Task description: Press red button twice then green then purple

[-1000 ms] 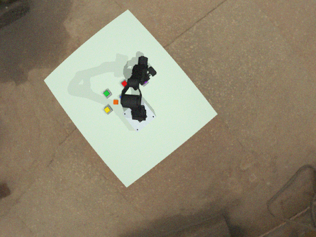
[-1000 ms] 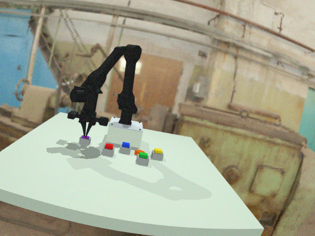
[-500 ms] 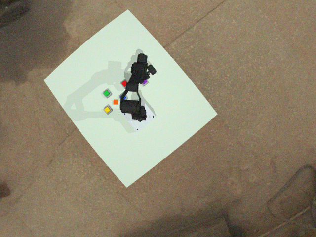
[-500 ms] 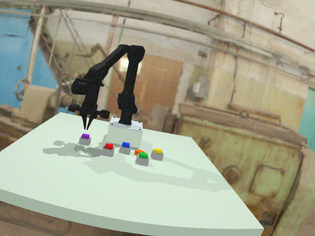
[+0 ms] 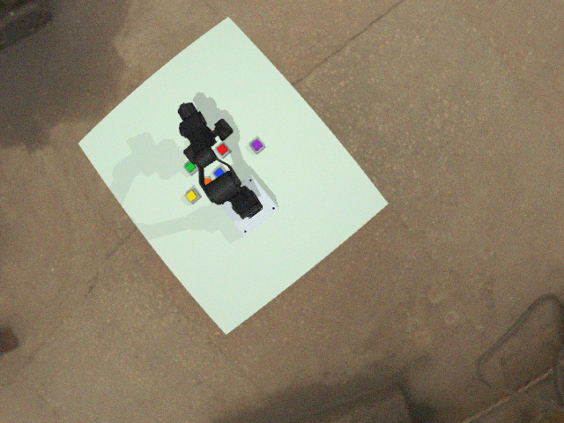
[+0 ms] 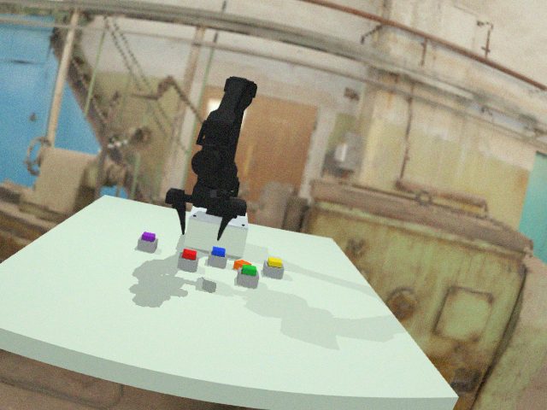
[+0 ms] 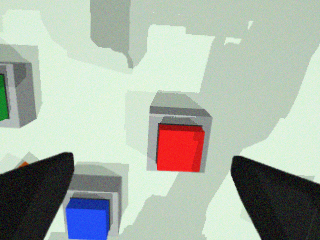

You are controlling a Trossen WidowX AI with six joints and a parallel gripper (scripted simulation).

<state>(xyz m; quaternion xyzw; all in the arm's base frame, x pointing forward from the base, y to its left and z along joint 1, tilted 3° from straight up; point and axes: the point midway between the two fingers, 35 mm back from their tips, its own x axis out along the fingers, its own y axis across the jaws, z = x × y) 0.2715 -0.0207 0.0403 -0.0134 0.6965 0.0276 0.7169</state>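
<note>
Right now the red button is 50 mm below my gripper tip, 20 mm to the right of it and 10 mm behind it. From my gripper tip the other things lie so: blue button: 90 mm behind, 50 mm to the left, 50 mm below; then small orange block: 110 mm to the left, 80 mm behind, 70 mm below; then green button: 130 mm to the left, 50 mm below, 10 mm ahead.
</note>
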